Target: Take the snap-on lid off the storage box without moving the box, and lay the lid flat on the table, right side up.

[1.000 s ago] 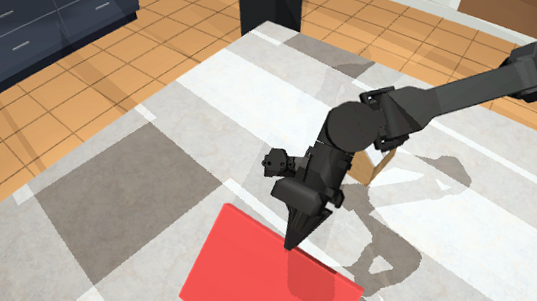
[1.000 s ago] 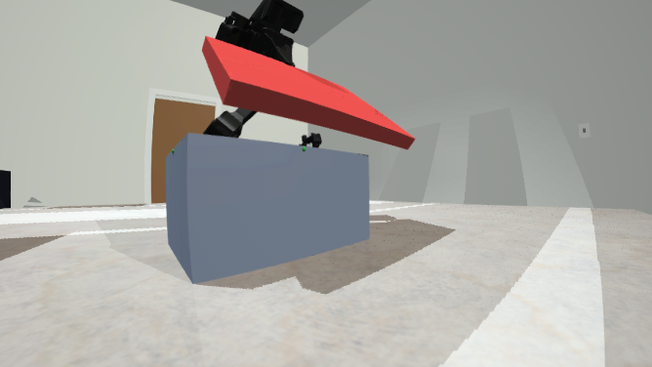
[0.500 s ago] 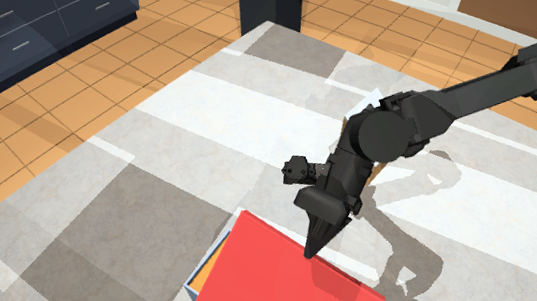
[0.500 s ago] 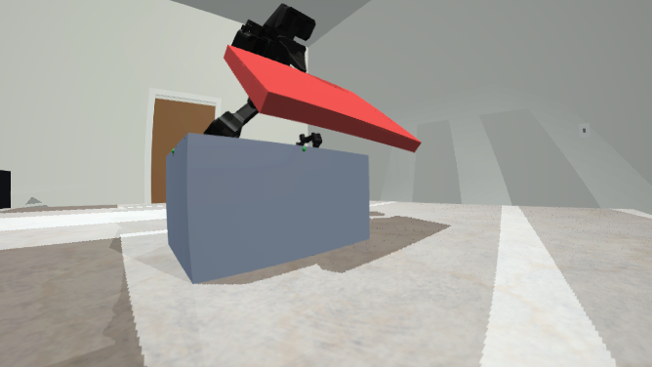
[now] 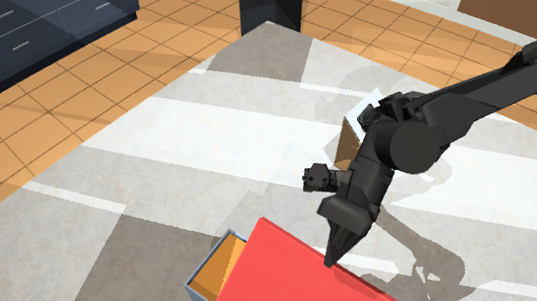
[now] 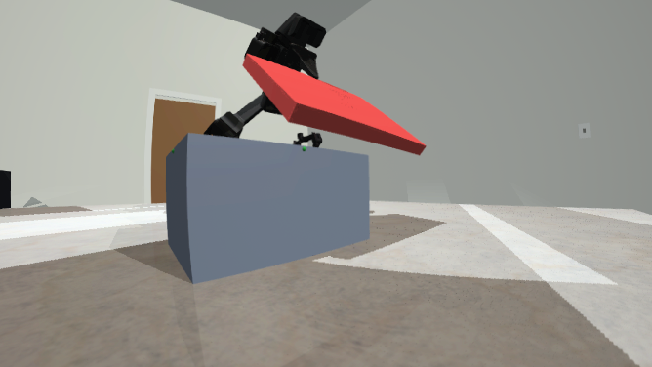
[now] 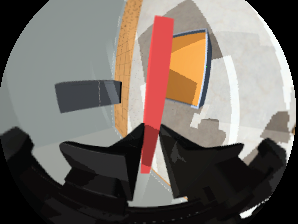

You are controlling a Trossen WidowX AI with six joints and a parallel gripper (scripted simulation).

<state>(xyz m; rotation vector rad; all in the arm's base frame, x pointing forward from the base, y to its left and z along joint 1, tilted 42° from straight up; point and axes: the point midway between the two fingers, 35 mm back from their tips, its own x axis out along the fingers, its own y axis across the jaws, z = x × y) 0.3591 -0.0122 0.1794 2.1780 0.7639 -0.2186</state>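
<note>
The red lid is 6 cm ahead of my gripper tip and 5 cm below it. Round my gripper tip: grey-blue storage box: 5 cm ahead, 10 cm to the right, 18 cm below.
</note>
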